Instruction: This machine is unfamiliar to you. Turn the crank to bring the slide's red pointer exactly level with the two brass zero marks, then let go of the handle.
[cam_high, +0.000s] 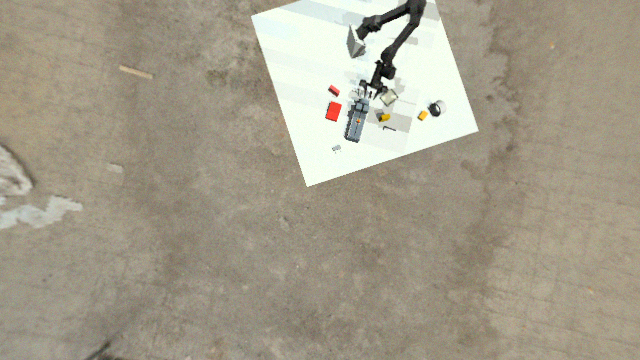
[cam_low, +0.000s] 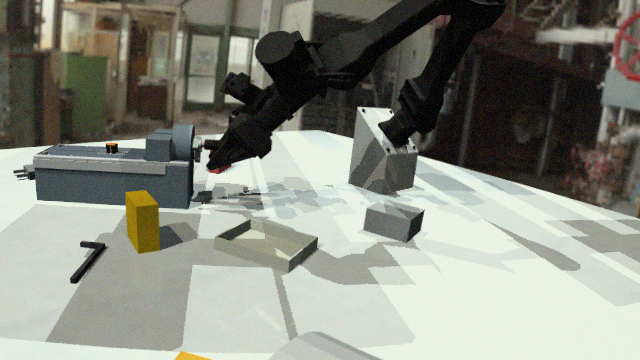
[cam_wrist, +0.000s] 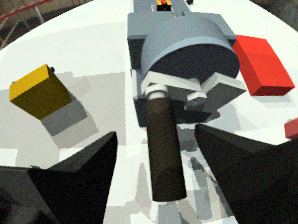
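My gripper tip is 30 mm below the dark crank handle, 10 mm to the right of it and 10 mm past it. Round my gripper tip: red pointer 130 mm to the right, 110 mm ahead, 10 mm above; shallow grey tray 170 mm to the left, 70 mm below, 40 mm ahead; yellow block 160 mm ahead, 60 mm to the left, 40 mm below.
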